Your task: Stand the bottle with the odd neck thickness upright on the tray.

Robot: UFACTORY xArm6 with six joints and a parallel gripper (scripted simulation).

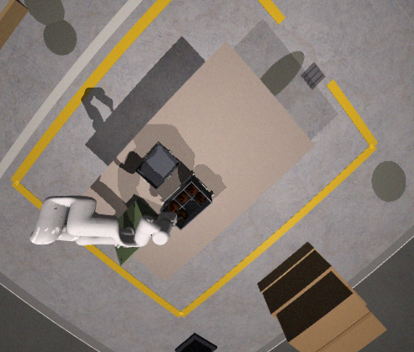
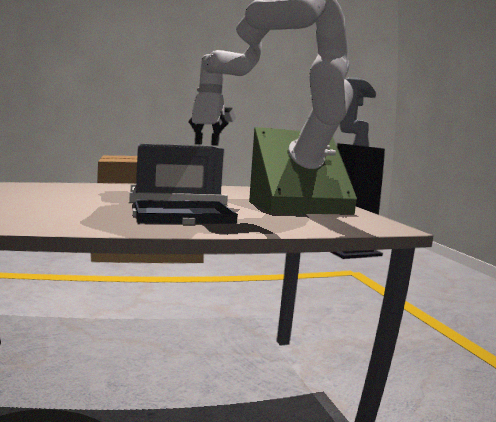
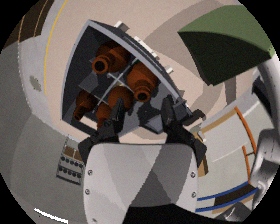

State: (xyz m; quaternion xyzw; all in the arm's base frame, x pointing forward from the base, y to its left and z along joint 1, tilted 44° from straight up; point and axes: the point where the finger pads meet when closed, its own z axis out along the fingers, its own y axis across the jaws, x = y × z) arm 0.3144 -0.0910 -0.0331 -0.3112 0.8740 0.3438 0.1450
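Now: hand 9 cm to the left of the glass bottle and 11 cm above it. Round my hand: dark crate (8 cm ahead, 5 cm to the right, 12 cm below); then flat dark tray (12 cm ahead, 24 cm to the left, 19 cm below).
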